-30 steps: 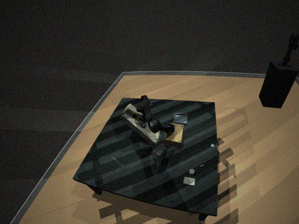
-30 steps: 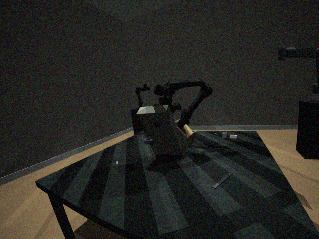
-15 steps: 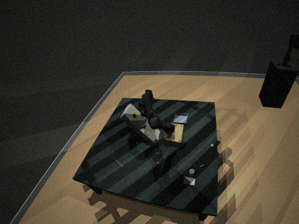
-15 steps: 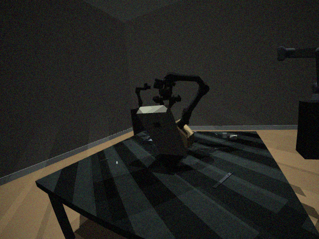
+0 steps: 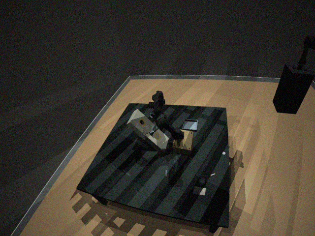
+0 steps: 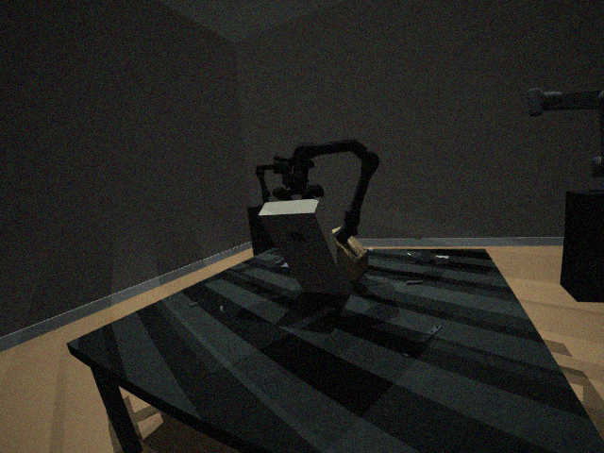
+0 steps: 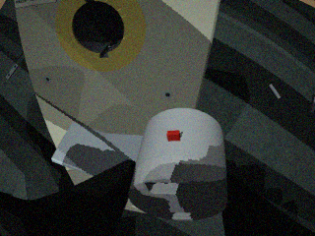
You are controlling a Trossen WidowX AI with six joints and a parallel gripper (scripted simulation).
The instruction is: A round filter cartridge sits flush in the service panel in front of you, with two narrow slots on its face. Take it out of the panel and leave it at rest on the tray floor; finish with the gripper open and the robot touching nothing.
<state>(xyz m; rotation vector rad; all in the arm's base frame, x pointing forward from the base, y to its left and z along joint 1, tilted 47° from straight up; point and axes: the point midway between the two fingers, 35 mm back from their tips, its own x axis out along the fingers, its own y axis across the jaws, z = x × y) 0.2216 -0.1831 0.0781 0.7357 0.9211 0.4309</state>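
The grey tray is 290 mm behind my gripper tip, 220 mm to the right of it and 300 mm below it. Round my gripper tip: round grey filter cartridge (right at my gripper tip).
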